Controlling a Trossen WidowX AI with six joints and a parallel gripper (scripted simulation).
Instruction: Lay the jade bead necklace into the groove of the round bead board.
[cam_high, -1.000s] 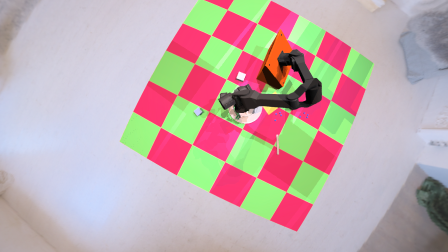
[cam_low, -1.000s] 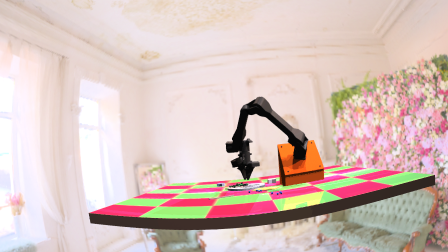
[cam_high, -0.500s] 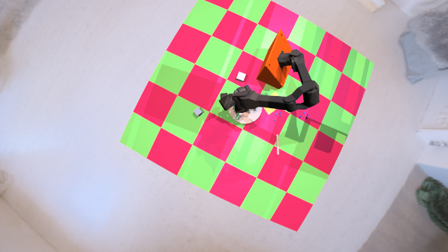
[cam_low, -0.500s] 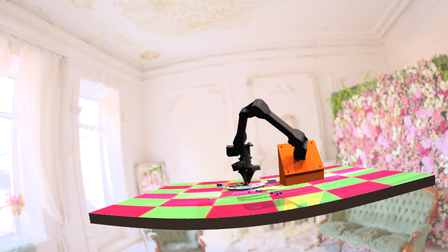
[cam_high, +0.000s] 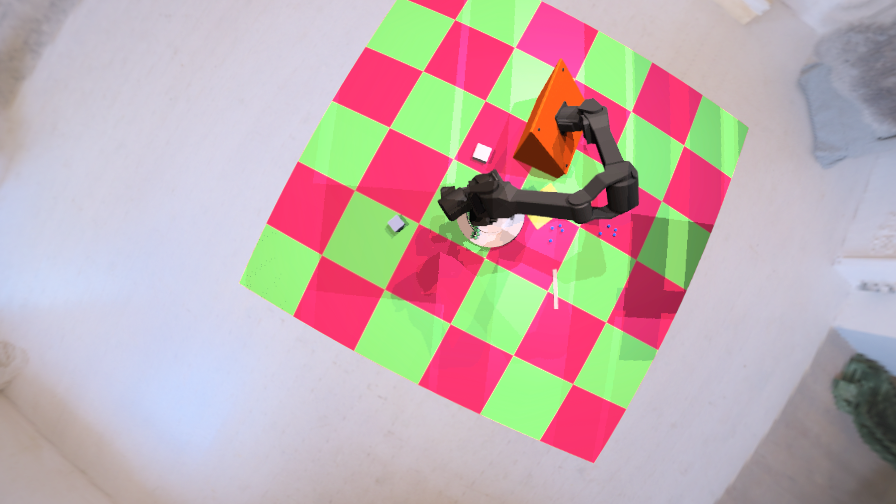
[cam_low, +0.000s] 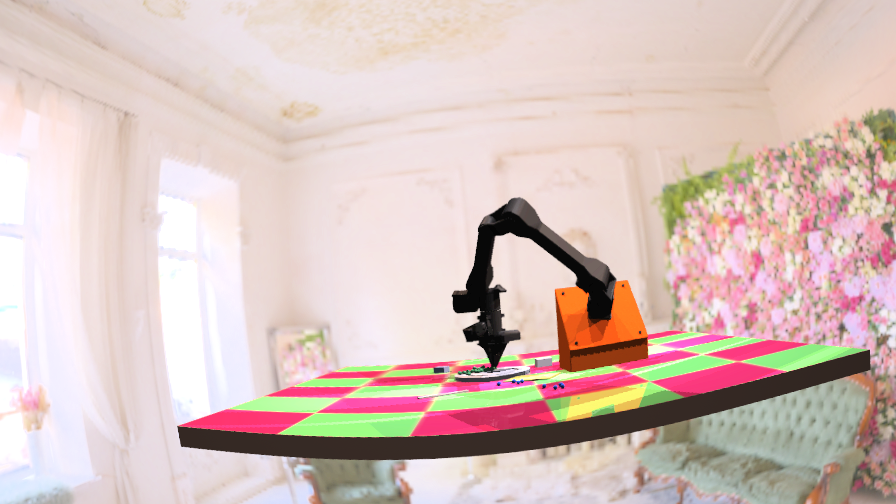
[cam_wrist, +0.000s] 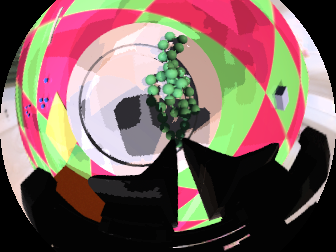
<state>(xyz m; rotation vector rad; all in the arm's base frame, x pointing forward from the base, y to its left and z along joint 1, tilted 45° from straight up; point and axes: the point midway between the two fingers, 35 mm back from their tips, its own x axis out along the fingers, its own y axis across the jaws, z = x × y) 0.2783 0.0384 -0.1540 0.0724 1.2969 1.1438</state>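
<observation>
My gripper tip is 60 mm to the right of the round bead board and 10 mm above it. Also, from my gripper tip: pale blue cube 170 mm ahead, 150 mm to the right, 10 mm below; white cube 140 mm behind, 60 mm to the right, 10 mm below; yellow patch 180 mm to the left, 110 mm behind, 20 mm below.
</observation>
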